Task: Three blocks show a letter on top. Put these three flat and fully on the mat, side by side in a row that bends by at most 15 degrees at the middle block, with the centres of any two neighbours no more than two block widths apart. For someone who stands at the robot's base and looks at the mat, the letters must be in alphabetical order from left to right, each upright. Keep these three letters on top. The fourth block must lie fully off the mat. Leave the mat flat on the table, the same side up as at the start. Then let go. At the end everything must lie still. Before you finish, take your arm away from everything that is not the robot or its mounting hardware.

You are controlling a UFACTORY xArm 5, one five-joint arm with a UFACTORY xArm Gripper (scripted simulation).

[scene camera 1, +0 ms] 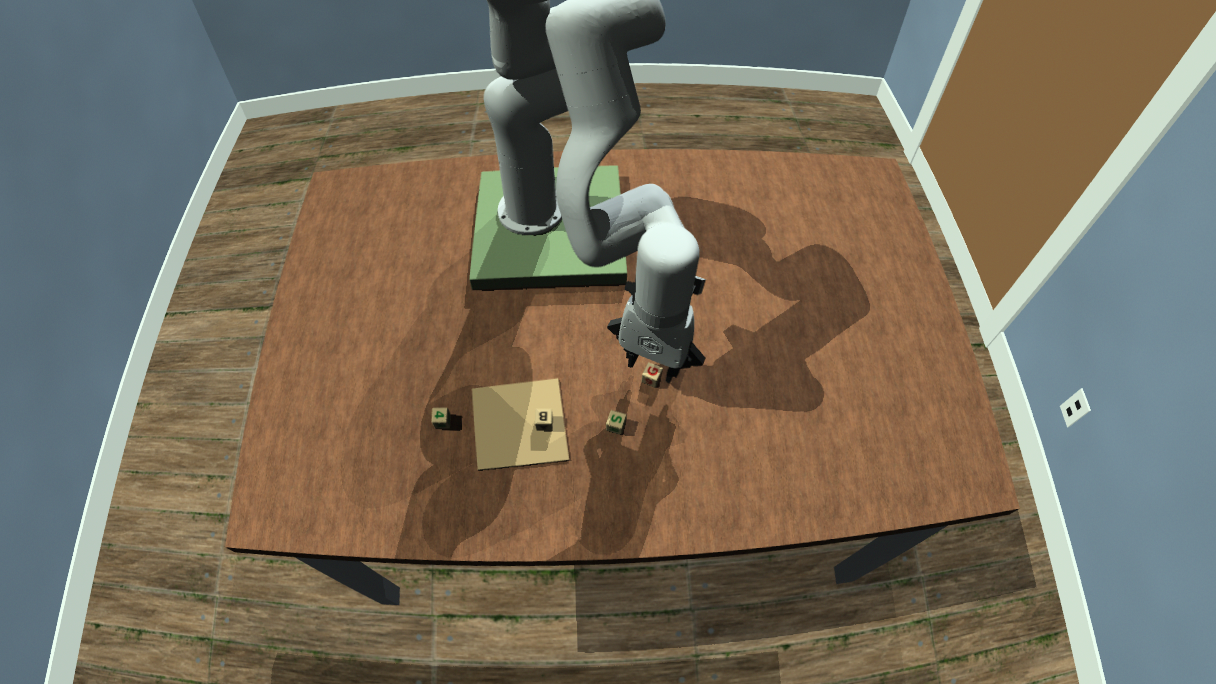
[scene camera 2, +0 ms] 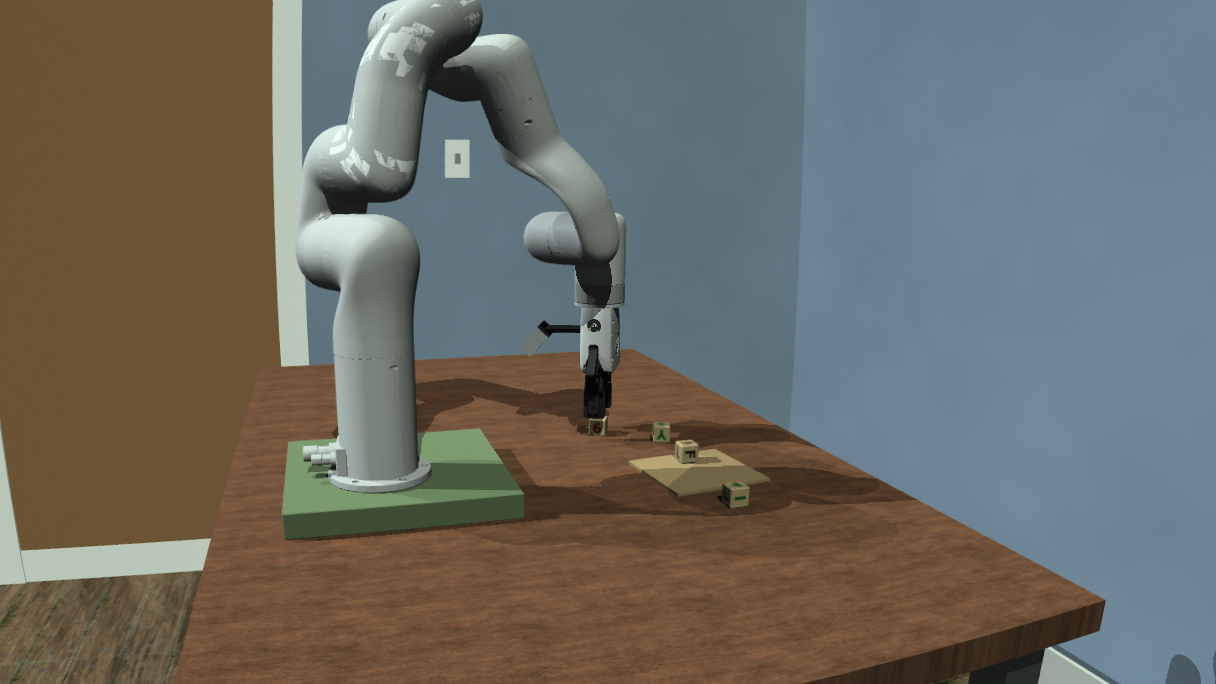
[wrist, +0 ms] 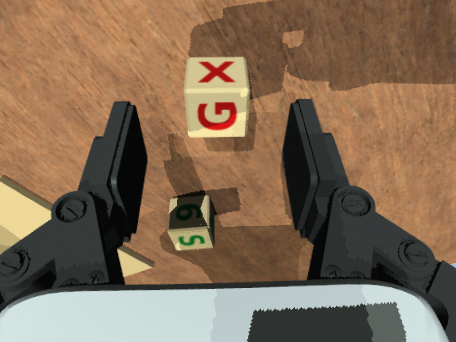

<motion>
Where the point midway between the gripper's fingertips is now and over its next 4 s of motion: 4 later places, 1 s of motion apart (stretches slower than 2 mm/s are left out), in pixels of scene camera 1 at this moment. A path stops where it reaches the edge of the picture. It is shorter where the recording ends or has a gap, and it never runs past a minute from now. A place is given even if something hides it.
The gripper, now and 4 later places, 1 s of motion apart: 652,367; 650,376; 652,364; 652,347; 603,372
</motion>
